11 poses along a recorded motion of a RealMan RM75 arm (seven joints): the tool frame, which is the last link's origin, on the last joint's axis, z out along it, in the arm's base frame.
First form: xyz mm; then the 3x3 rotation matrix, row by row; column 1 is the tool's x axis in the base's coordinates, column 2 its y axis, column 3 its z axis. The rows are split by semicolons.
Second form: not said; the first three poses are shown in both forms.
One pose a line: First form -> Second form
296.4 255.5 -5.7; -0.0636 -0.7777 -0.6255; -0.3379 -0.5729 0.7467; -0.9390 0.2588 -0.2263 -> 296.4 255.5 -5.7 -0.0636 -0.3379 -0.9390 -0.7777 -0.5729 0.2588
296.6 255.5 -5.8; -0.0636 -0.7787 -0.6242; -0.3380 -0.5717 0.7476; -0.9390 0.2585 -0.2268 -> 296.6 255.5 -5.8 -0.0636 -0.3380 -0.9390 -0.7787 -0.5717 0.2585
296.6 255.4 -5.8; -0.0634 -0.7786 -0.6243; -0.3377 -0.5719 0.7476; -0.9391 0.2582 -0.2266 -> 296.6 255.4 -5.8 -0.0634 -0.3377 -0.9391 -0.7786 -0.5719 0.2582
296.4 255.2 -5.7; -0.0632 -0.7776 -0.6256; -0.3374 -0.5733 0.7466; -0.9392 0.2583 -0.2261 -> 296.4 255.2 -5.7 -0.0632 -0.3374 -0.9392 -0.7776 -0.5733 0.2583
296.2 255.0 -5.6; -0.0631 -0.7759 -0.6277; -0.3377 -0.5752 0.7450; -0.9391 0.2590 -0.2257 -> 296.2 255.0 -5.6 -0.0631 -0.3377 -0.9391 -0.7759 -0.5752 0.2590
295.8 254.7 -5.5; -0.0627 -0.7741 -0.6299; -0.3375 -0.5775 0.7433; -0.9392 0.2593 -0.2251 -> 295.8 254.7 -5.5 -0.0627 -0.3375 -0.9392 -0.7741 -0.5775 0.2593
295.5 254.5 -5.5; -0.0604 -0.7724 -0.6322; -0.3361 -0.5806 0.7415; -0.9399 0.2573 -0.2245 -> 295.5 254.5 -5.5 -0.0604 -0.3361 -0.9399 -0.7724 -0.5806 0.2573
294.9 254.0 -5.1; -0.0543 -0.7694 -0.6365; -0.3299 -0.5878 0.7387; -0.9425 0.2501 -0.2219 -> 294.9 254.0 -5.1 -0.0543 -0.3299 -0.9425 -0.7694 -0.5878 0.2501
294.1 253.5 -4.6; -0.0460 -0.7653 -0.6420; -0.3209 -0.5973 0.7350; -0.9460 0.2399 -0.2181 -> 294.1 253.5 -4.6 -0.0460 -0.3209 -0.9460 -0.7653 -0.5973 0.2399
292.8 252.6 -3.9; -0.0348 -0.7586 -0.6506; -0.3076 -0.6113 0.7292; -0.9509 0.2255 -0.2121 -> 292.8 252.6 -3.9 -0.0348 -0.3076 -0.9509 -0.7586 -0.6113 0.2255
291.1 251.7 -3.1; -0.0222 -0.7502 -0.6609; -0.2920 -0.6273 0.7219; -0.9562 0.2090 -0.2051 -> 291.1 251.7 -3.1 -0.0222 -0.2920 -0.9562 -0.7502 -0.6273 0.2090
